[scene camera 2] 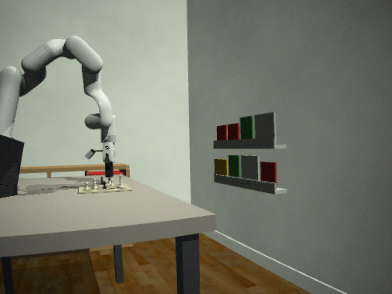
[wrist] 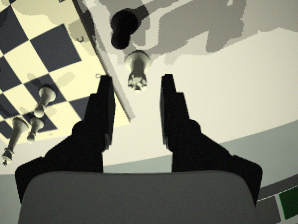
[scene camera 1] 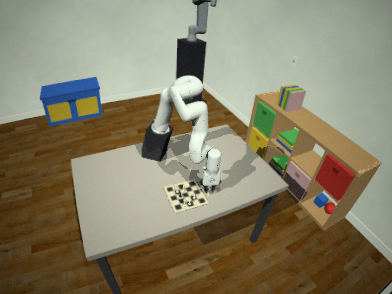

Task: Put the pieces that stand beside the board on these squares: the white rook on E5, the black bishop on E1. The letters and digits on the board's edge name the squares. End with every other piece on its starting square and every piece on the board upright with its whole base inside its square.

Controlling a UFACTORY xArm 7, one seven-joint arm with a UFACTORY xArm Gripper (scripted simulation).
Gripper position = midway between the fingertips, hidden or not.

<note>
In view: my gripper [wrist: 137,89], a chessboard [scene camera 1: 191,187] and a black bishop [wrist: 122,25].
The chessboard is seen too in the wrist view [wrist: 57,51].
</note>
